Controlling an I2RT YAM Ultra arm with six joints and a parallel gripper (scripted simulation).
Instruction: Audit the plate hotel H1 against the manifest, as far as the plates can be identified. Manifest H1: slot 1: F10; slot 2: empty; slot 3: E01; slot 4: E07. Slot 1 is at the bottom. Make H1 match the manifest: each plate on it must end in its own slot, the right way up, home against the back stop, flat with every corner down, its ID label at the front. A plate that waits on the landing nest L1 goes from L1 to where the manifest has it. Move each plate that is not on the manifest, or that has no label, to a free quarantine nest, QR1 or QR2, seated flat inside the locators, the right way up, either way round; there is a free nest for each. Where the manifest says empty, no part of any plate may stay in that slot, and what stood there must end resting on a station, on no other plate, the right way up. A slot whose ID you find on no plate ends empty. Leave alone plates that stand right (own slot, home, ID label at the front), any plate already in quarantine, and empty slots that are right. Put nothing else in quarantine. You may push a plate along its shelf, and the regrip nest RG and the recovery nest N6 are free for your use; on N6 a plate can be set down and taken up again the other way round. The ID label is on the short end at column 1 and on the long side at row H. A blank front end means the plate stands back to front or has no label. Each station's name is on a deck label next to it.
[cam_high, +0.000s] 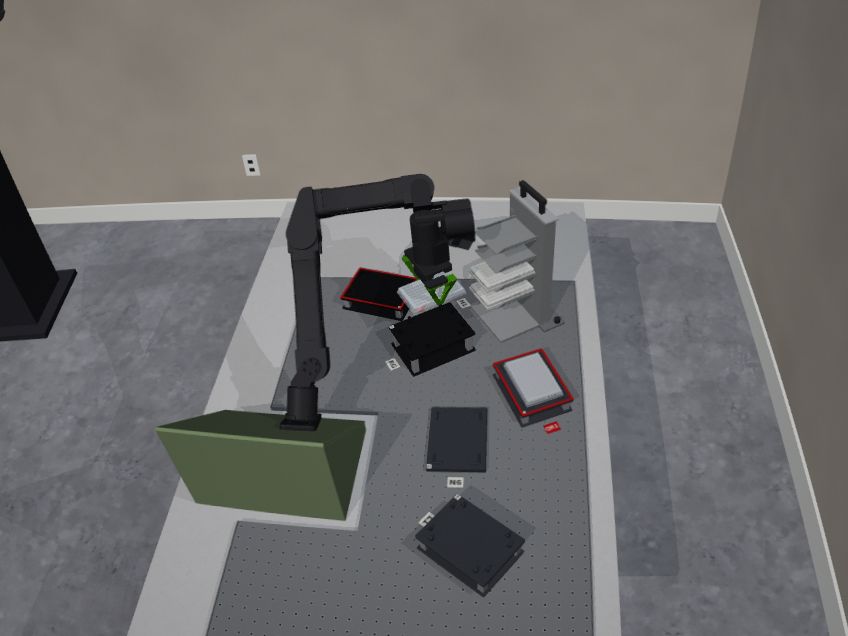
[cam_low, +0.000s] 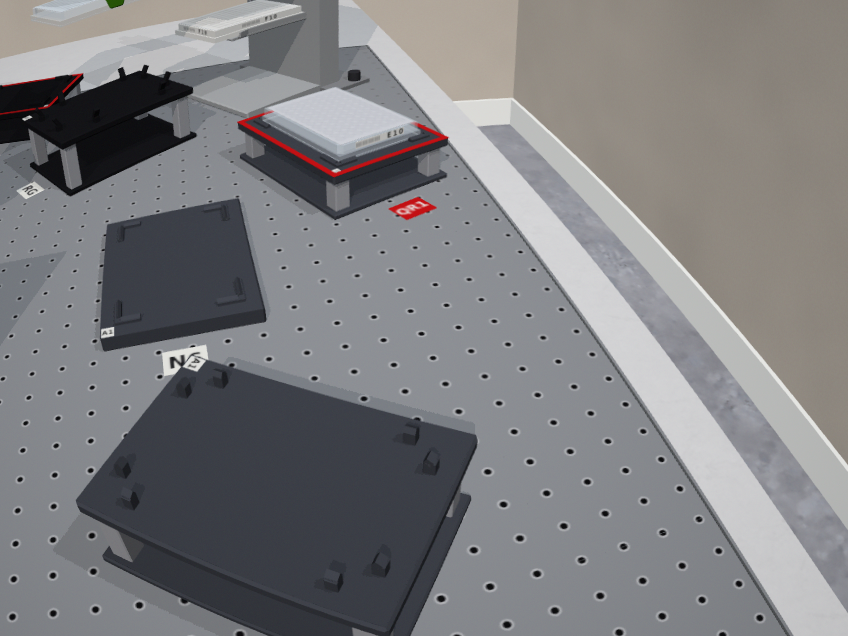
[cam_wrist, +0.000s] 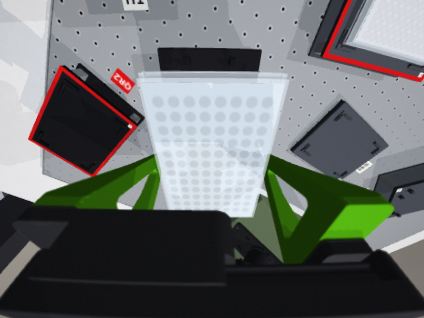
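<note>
Now: the red-rimmed nest QR2 180 mm to the left of my hand, 140 mm below it and 130 mm behind it. Also, from my hand: plate hotel H1 (240 mm ahead, 110 mm to the left, 30 mm below); H1 deck label (180 mm below, 150 mm to the left, 80 mm ahead); black regrip nest RG (120 mm below, 10 mm behind).
</note>
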